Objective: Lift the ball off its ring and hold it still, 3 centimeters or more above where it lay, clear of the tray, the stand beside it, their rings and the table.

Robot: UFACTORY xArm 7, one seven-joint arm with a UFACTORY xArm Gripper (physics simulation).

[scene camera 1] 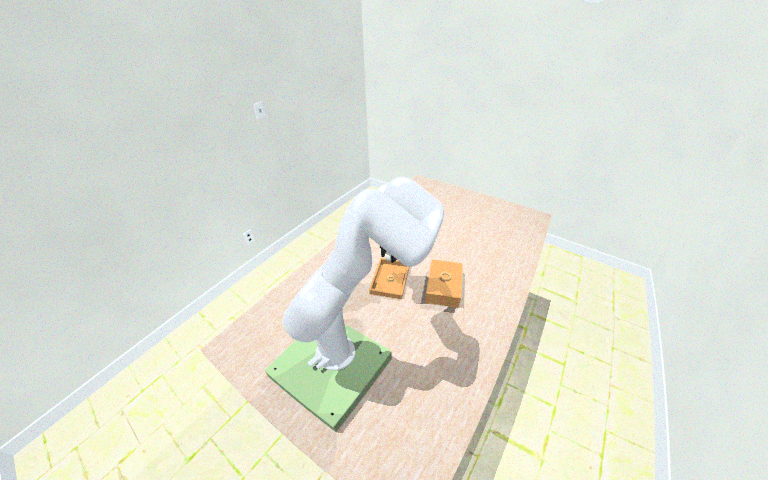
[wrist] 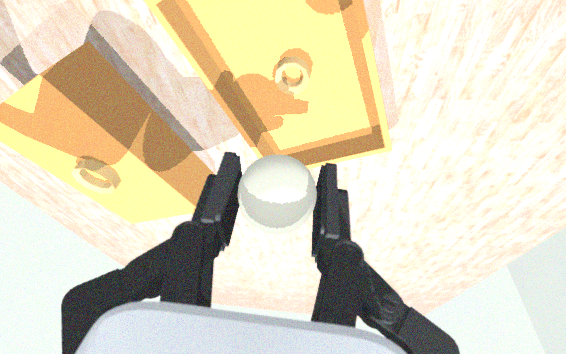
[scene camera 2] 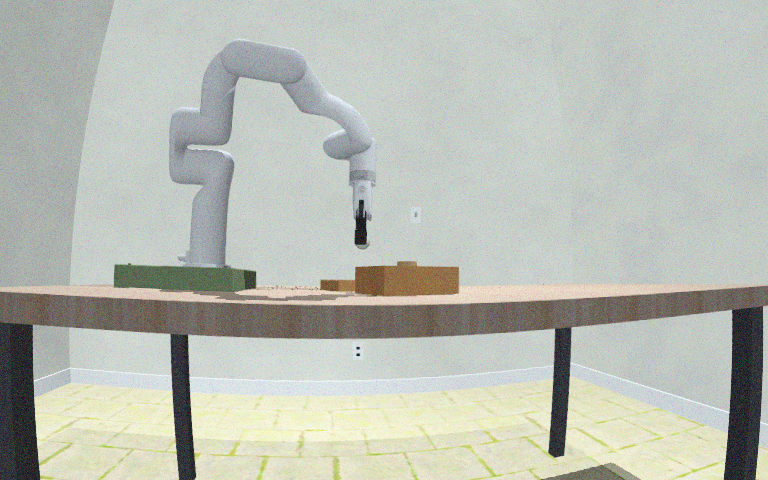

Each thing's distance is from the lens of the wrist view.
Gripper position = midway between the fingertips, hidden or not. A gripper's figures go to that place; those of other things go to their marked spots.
my gripper (wrist: pixel 279 174): 0.14 m
white ball (wrist: pixel 277 193): 0.11 m
